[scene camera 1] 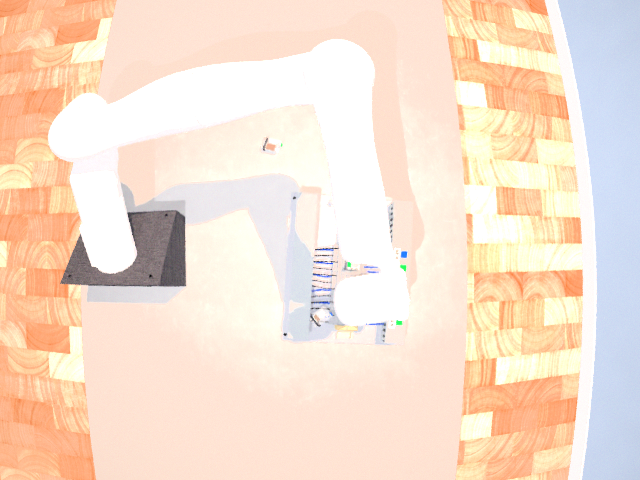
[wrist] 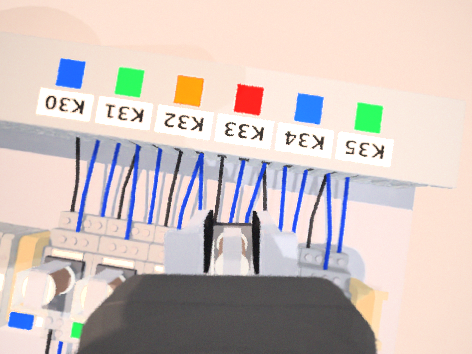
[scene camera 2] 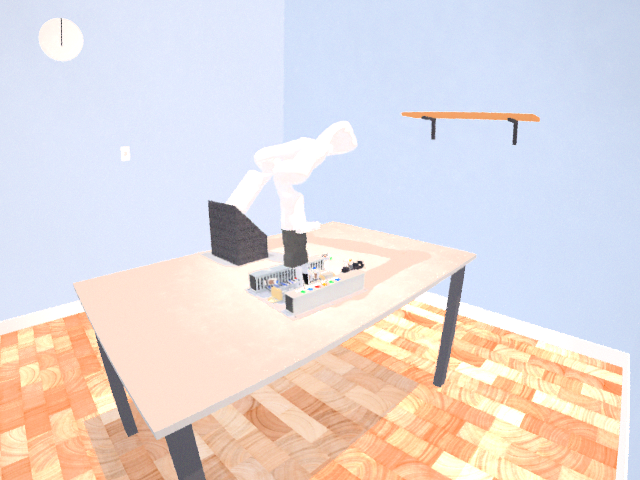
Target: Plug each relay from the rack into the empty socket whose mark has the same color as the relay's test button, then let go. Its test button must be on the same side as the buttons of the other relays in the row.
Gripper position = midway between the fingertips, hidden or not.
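Observation:
The gripper appears at [scene camera 2: 303, 285] and again at [wrist: 232, 231]. A red-button relay [wrist: 232, 249] is part of the scene, as is a panel [wrist: 378, 219]. There is also a green mark [wrist: 368, 117], along with a red mark [wrist: 248, 100].

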